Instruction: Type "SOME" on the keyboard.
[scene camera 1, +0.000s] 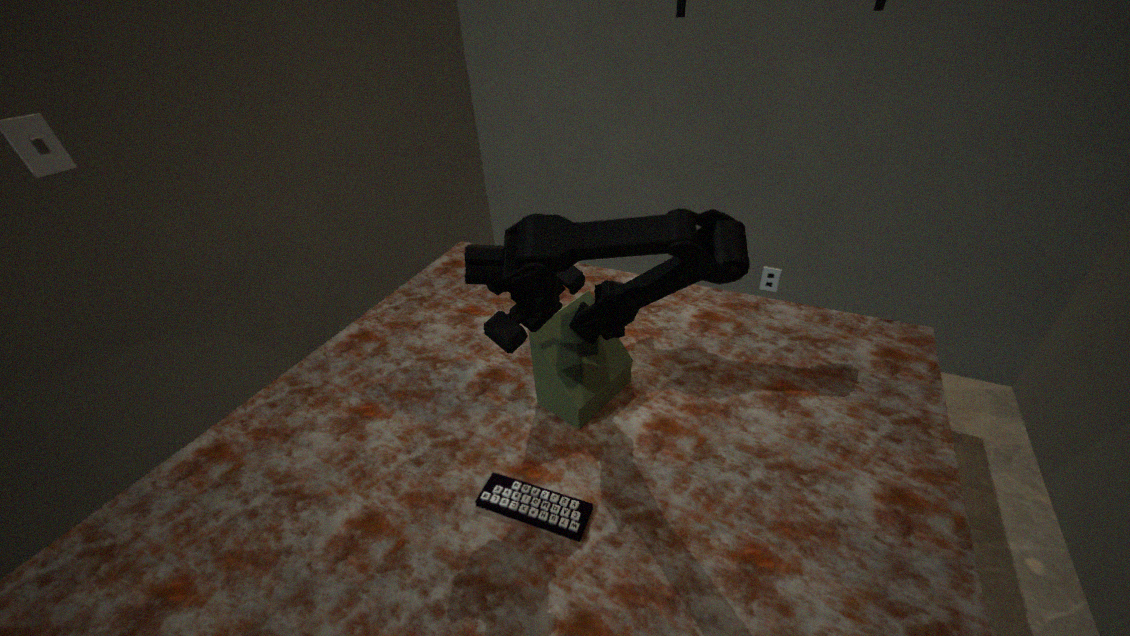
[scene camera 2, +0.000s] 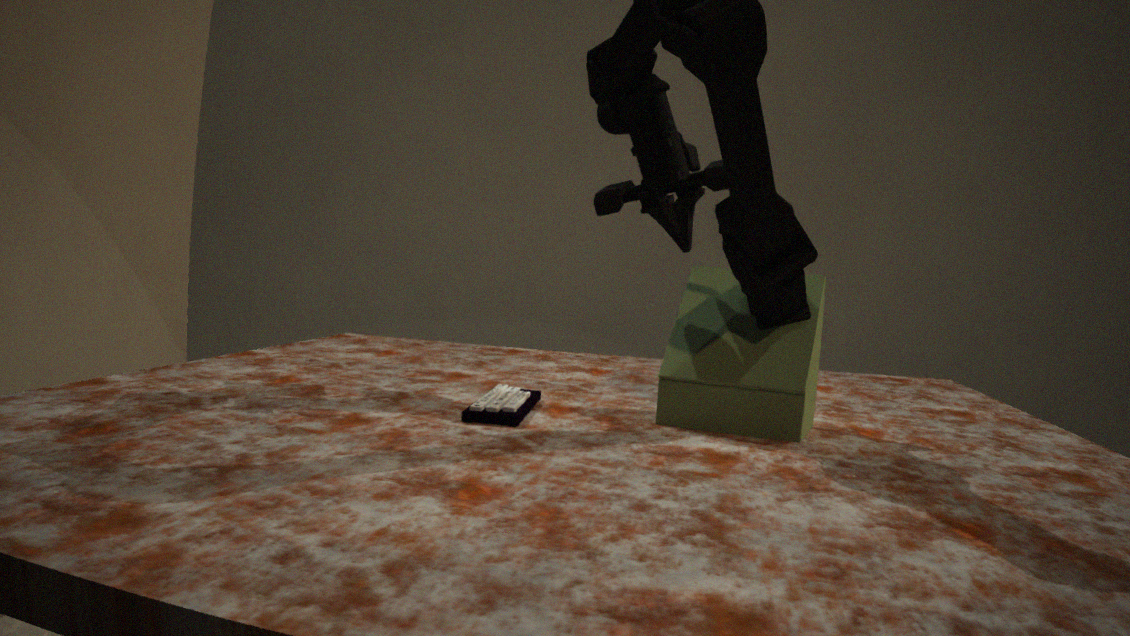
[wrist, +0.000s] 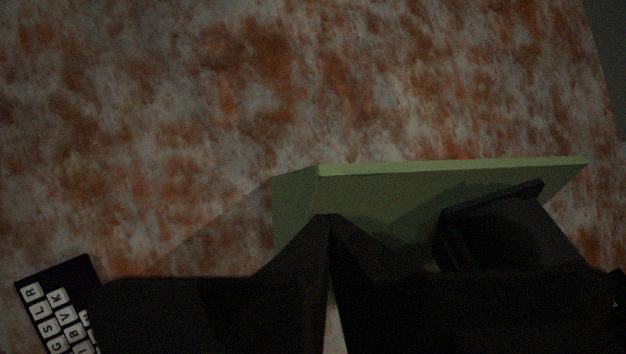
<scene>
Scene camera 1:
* my gripper: 535, 328
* black keyboard: 567, 516
</scene>
